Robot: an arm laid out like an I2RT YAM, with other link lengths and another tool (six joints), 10 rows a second.
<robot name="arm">
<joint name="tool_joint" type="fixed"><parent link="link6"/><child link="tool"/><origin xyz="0.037 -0.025 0.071" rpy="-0.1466 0 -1.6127"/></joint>
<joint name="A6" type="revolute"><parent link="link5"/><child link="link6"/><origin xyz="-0.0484 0 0.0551" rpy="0 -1.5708 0"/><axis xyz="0 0 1"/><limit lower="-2.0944" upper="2.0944"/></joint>
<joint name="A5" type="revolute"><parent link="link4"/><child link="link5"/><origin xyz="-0.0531 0.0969 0.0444" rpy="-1.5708 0 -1.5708"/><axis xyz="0 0 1"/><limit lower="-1.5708" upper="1.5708"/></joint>
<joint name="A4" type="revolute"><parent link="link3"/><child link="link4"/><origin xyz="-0.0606 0.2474 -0.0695"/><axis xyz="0 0 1"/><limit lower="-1.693" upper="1.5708"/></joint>
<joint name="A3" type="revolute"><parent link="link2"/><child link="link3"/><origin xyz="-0.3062 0 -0.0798" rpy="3.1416 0 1.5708"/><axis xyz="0 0 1"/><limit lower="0" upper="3.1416"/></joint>
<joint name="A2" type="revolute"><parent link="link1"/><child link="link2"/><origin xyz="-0.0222 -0.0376 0.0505" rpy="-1.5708 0 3.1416"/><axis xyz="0 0 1"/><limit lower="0" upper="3.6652"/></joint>
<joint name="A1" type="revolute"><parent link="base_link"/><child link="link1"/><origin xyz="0 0 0.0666" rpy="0 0 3.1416"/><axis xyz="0 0 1"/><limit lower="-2.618" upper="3.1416"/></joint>
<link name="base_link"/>
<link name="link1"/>
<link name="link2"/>
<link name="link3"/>
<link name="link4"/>
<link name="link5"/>
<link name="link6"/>
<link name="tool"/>
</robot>
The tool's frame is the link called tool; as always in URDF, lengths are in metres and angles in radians.
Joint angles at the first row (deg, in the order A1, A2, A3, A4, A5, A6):
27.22 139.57 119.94 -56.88 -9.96 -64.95
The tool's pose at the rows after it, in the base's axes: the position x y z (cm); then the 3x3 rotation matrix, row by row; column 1 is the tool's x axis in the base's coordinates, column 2 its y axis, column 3 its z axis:
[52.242 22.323 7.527], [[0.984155 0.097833 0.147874], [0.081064 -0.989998 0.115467], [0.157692 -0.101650 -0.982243]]
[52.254 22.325 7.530], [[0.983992 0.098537 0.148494], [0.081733 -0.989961 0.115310], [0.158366 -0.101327 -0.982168]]
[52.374 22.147 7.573], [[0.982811 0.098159 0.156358], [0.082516 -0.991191 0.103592], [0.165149 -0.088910 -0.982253]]
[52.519 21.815 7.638], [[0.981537 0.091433 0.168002], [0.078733 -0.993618 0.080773], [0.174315 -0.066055 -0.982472]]
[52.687 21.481 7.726], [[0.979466 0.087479 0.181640], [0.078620 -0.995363 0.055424], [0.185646 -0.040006 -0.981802]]
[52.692 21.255 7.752], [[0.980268 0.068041 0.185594], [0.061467 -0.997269 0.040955], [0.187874 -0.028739 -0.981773]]
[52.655 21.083 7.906], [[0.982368 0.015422 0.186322], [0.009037 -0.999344 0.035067], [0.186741 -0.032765 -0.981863]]
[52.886 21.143 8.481], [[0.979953 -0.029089 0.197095], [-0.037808 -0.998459 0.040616], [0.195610 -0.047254 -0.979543]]
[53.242 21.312 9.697], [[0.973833 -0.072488 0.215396], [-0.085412 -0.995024 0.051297], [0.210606 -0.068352 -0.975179]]
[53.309 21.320 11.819], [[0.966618 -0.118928 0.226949], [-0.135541 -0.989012 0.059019], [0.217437 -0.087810 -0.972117]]
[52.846 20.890 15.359], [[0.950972 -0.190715 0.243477], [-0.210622 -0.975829 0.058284], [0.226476 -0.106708 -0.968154]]
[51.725 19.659 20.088], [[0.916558 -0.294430 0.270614], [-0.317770 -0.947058 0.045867], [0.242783 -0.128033 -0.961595]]
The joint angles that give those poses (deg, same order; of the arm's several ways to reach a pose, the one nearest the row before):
27.20 139.57 119.94 -56.53 -9.78 -65.06
27.20 139.57 119.94 -56.51 -9.76 -65.10
27.16 139.57 119.94 -56.45 -8.97 -65.28
27.11 139.57 119.94 -56.45 -7.51 -65.23
27.09 139.57 119.94 -56.42 -5.87 -65.39
27.09 139.57 119.94 -56.47 -4.97 -64.44
27.09 139.57 120.29 -56.53 -4.47 -61.45
27.09 139.57 121.45 -56.64 -4.29 -58.83
27.11 139.44 123.68 -57.43 -4.16 -56.18
27.11 139.02 127.50 -60.51 -4.03 -53.36
27.09 137.62 132.62 -65.67 -3.20 -49.17
26.81 135.22 138.58 -72.25 -1.37 -43.40

